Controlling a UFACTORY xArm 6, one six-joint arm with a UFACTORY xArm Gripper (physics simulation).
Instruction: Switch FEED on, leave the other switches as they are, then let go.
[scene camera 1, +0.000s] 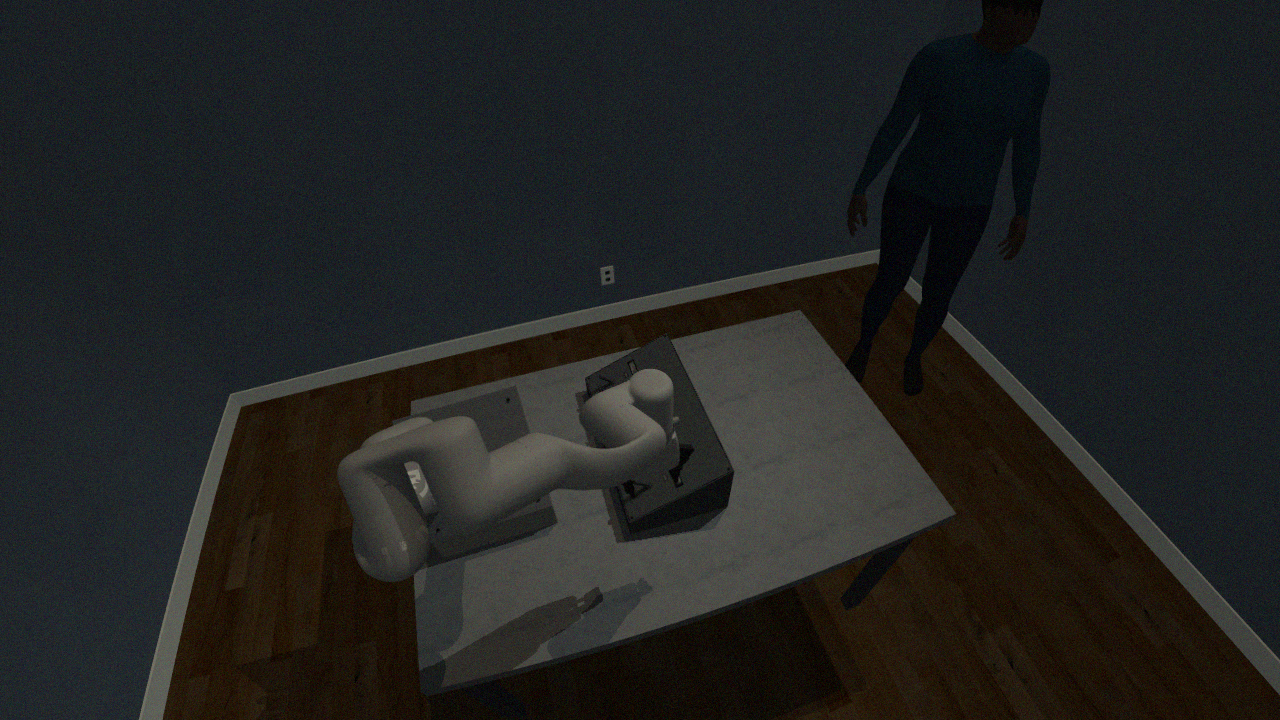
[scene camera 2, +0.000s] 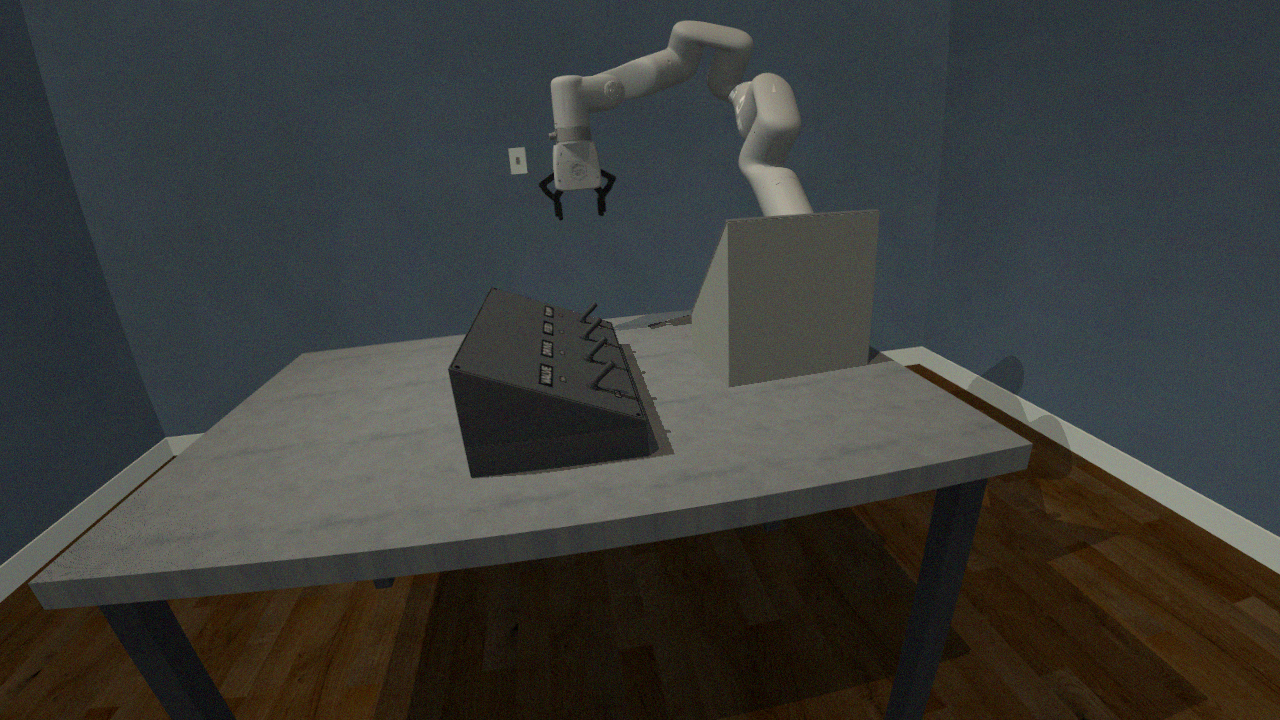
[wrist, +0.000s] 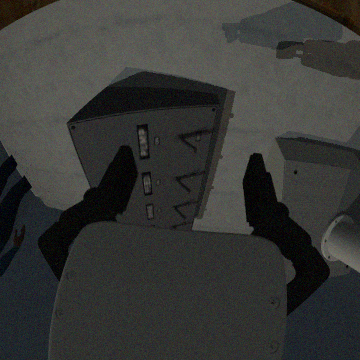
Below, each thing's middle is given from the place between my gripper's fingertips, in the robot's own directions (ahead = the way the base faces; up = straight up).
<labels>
Right now the dark sloped switch panel (scene camera 2: 521, 379) is 120 mm ahead of my hand, 290 mm to the left of it and 220 mm below it.
</labels>
